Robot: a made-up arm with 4 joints.
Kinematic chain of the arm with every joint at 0, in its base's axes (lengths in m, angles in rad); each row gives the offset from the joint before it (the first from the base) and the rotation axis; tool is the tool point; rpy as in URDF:
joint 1: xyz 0 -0.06 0.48 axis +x
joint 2: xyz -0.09 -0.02 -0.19 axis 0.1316 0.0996 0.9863
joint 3: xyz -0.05 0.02 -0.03 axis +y
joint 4: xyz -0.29 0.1 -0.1 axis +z
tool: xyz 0.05 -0.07 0 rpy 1.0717 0.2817 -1.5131
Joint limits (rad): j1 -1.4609..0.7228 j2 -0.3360..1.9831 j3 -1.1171..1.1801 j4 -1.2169..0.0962
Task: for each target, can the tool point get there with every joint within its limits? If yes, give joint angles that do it. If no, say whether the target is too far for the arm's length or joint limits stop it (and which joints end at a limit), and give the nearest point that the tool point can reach.
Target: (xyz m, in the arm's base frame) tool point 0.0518 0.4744 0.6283
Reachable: no: joint limits stop it (at a limit: joint 1, joint 2, joint 3, joint 4) | nearest point -0.1238 0.2850 0.1471 | short by 0.546 m
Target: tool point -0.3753 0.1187 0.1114
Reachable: yes | joints 0.3828 -0.0551 -0.3277 -0.5750
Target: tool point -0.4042 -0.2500 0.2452
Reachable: yes | joints -0.2174 0.4863 0.1330 -0.3625
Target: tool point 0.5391 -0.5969 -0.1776
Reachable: no: too far | nearest point 0.0001 -0.3724 0.0974 | short by 0.645 m
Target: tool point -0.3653 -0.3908 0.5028
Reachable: yes | joints -0.5973 0.8756 0.4132 -0.9558
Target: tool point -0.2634 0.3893 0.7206
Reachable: no: joint limits stop it (at a limit: joint 1, joint 2, joint 4) | nearest point -0.3380 0.1170 0.4707 | short by 0.377 m
